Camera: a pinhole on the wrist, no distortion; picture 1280 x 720 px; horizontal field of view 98.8 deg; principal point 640.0 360.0 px. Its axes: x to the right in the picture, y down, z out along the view. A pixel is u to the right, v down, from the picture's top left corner.
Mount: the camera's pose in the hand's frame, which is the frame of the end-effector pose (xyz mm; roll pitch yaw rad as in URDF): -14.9 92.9 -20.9 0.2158 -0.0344 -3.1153
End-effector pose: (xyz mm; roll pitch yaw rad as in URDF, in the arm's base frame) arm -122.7 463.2 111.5 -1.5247 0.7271 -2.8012
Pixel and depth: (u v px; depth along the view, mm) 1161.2 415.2 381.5
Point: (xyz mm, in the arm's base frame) 329.8 222.8 271.6
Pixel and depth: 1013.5 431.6 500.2
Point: 348.2 101.2 258.5
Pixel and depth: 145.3 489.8 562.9
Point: -256.8 -161.0 -283.1
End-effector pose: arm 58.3 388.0 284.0 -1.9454 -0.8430 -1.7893
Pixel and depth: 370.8 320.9 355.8
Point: 200.6 11.9 210.2
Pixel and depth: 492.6 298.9 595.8
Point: 347.5 -142.7 91.9
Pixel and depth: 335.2 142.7 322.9
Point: 107.2 -18.9 166.1
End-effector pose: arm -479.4 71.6 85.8 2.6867 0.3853 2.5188
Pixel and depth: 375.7 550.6 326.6
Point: -406.1 252.8 -213.3
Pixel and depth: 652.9 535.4 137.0
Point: -373.8 149.9 21.2
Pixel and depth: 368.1 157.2 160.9
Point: -392.9 282.3 36.4
